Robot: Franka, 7 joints.
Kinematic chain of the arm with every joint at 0, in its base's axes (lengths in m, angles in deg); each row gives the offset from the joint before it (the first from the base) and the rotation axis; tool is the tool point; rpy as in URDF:
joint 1: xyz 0 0 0.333 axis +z
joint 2: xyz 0 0 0 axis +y
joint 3: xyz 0 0 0.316 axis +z
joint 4: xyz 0.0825 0 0 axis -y
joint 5: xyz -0.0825 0 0.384 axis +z
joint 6: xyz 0 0 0 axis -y
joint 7: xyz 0.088 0 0 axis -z
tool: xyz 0 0 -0.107 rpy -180 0 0
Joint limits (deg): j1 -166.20..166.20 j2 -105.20..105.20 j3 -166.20..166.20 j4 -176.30..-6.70 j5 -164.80..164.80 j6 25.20..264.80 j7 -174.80..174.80
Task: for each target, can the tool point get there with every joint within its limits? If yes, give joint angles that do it. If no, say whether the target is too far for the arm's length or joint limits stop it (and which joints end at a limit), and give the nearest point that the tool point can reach.
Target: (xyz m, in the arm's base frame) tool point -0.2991 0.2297 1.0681
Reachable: yes | joints 24.05 -18.90 65.03 -37.37 80.41 105.70 -67.67
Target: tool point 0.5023 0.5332 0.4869
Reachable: yes | joints -7.68 71.50 91.72 -87.13 14.12 153.01 60.15
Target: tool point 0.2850 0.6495 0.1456
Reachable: yes | joints -73.56 -83.36 106.36 -72.82 81.52 87.14 95.97
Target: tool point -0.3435 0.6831 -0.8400
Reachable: no: too far | nearest point -0.2299 0.4572 -0.3091 | short by 0.588 m
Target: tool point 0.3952 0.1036 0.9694
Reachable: yes | joints -119.24 -18.44 92.87 -58.64 -22.40 232.32 5.97
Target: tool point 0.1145 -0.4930 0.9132
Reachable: yes | joints -0.21 -4.37 -67.10 -62.45 -37.22 108.76 75.72
